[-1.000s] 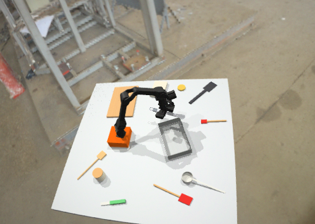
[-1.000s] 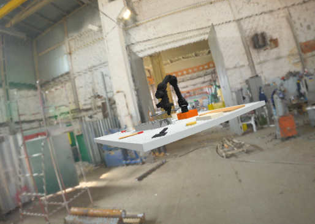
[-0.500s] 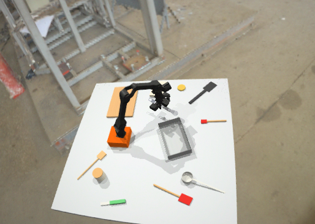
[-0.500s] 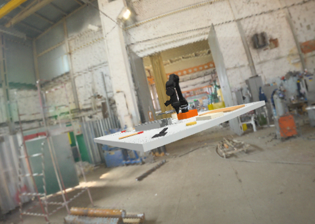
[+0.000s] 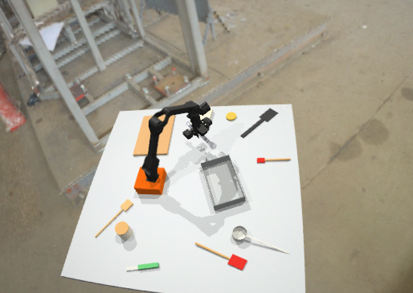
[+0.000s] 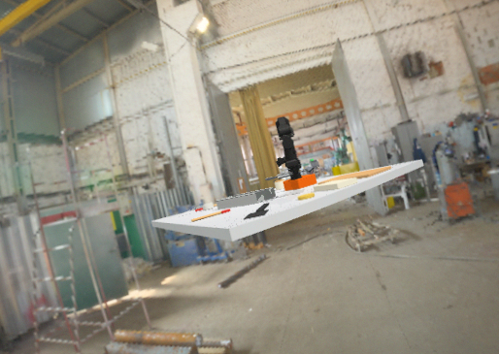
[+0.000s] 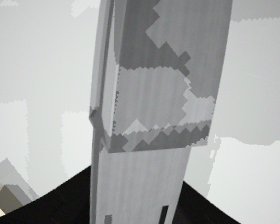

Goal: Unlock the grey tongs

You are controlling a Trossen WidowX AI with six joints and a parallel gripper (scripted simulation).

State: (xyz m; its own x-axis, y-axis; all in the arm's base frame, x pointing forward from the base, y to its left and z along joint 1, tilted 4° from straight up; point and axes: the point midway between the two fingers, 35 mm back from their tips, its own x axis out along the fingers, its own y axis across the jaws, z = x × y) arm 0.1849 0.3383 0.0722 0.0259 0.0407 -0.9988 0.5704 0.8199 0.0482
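Now: gripper tip 4 cm below the yellow lock piece, 2 cm to the right of it and 2 cm past it. From my gripper tip the other things lie so: wooden board: 35 cm behind, 7 cm below, 3 cm to the left; cream block: 21 cm to the left, 7 cm behind, 6 cm below; grey roasting tin: 26 cm to the right, 21 cm ahead, 5 cm below.
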